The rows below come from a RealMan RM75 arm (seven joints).
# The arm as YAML. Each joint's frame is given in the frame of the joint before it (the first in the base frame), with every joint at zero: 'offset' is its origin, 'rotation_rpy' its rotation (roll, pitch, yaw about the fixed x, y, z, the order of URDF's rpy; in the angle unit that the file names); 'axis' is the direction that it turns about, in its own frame. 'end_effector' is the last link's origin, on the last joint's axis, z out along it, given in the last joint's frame.
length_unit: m
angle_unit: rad
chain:
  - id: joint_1
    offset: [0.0, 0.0, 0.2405]
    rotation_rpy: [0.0, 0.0, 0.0]
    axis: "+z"
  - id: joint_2
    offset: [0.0, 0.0, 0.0]
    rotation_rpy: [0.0, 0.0, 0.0]
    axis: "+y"
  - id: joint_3
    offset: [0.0, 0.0, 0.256]
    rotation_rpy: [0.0, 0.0, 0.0]
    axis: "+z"
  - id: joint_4
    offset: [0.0, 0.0, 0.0]
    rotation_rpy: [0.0, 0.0, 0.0]
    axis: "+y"
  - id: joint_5
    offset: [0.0, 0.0, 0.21]
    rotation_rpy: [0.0, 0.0, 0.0]
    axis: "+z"
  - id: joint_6
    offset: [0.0, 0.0, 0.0]
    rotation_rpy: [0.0, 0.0, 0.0]
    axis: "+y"
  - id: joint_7
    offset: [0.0, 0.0, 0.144]
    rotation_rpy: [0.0, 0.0, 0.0]
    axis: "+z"
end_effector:
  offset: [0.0, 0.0, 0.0]
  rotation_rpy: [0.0, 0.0, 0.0]
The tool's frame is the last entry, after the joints.
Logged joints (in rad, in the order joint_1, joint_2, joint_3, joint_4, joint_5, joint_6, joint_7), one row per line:
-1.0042, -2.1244, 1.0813, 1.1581, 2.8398, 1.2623, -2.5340
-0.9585, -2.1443, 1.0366, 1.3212, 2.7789, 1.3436, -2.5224
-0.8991, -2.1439, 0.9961, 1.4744, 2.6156, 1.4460, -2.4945
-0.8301, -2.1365, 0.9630, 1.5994, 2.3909, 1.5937, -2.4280
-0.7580, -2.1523, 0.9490, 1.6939, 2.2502, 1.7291, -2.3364
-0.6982, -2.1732, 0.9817, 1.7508, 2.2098, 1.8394, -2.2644
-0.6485, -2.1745, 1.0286, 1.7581, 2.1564, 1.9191, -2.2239
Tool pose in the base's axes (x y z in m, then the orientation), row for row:
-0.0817, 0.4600, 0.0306, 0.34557, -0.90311, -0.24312, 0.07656
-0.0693, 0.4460, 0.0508, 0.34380, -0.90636, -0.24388, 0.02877
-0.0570, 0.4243, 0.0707, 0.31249, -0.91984, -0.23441, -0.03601
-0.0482, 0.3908, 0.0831, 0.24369, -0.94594, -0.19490, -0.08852
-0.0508, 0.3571, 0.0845, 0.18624, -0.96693, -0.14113, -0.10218
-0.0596, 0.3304, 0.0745, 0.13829, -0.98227, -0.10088, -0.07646
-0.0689, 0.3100, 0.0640, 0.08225, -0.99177, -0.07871, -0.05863
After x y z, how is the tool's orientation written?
As a quaternion, w x y z.
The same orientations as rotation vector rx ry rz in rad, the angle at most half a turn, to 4 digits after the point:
-2.3443, -0.6311, 0.1987
-2.3548, -0.6336, 0.0747
-2.4266, -0.6184, -0.0950
-2.5839, -0.5324, -0.2418
-2.7231, -0.3975, -0.2878
-2.8406, -0.2917, -0.2211
-2.9624, -0.2351, -0.1751

